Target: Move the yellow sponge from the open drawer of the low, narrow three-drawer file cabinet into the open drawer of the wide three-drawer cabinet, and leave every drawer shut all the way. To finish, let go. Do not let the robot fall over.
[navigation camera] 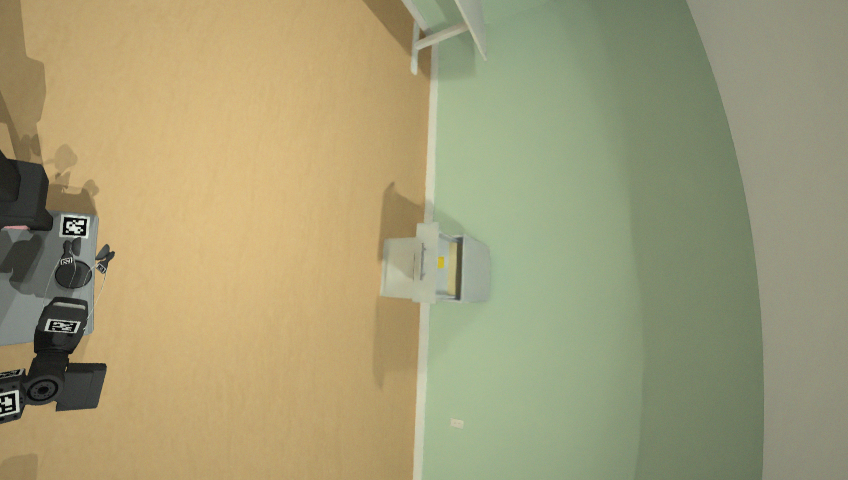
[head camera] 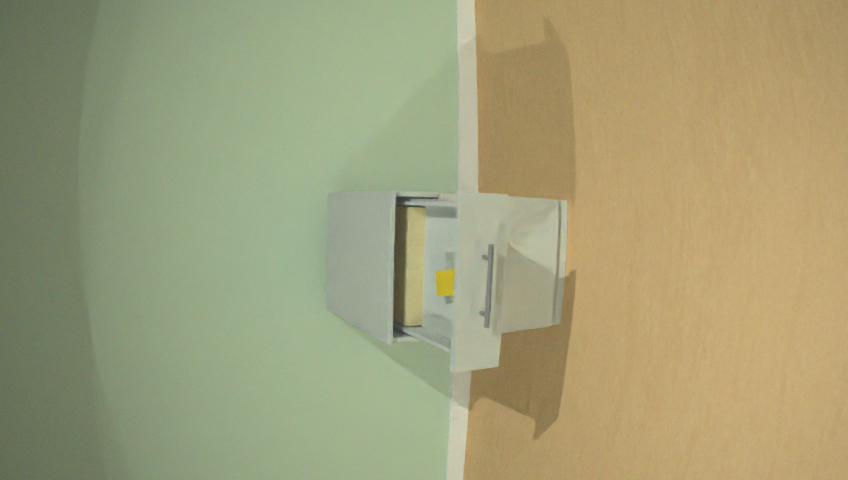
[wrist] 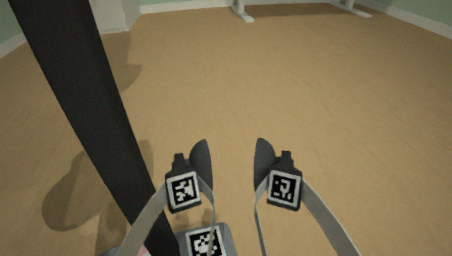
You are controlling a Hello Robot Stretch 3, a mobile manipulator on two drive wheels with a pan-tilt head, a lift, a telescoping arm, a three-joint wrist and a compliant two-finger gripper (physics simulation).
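Places are measured from the robot's base along level axes (x ahead, y left, z up), in metres.
Where they show: gripper, fingertip midpoint: point(navigation camera: 93, 241); robot's base, link origin: point(navigation camera: 73, 272).
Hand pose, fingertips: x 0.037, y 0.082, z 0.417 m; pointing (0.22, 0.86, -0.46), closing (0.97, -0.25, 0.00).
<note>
Each offset is from my fingertips to the centre of the thing. "spot": to the spot under its first point.
The low, narrow file cabinet {spot: dx +1.714, dy -0.104, dz +0.229 m} point(head camera: 361, 261) point(navigation camera: 477, 270) stands against the wall. Its open drawer point(head camera: 473, 285) point(navigation camera: 427, 291) sticks out towards the room. The yellow sponge {dx +1.343, dy -0.044, dz +0.128 m} point(head camera: 445, 282) point(navigation camera: 440, 262) lies inside the drawer, close behind its front panel, which hides part of it in the head view. My gripper point(navigation camera: 88, 254) point(wrist: 232, 157) is open and empty. It hangs over my own base in the navigation view, well away from the file cabinet. The wide three-drawer cabinet does not show in these views.
A white table-like piece point(navigation camera: 441, 36) stands by the wall at the top of the navigation view; its feet point(wrist: 243, 15) show in the wrist view. A white cabinet side point(wrist: 110, 16) shows at the wrist view's upper left, behind my dark mast point(wrist: 80, 95). A wall outlet point(navigation camera: 456, 423) also shows.
</note>
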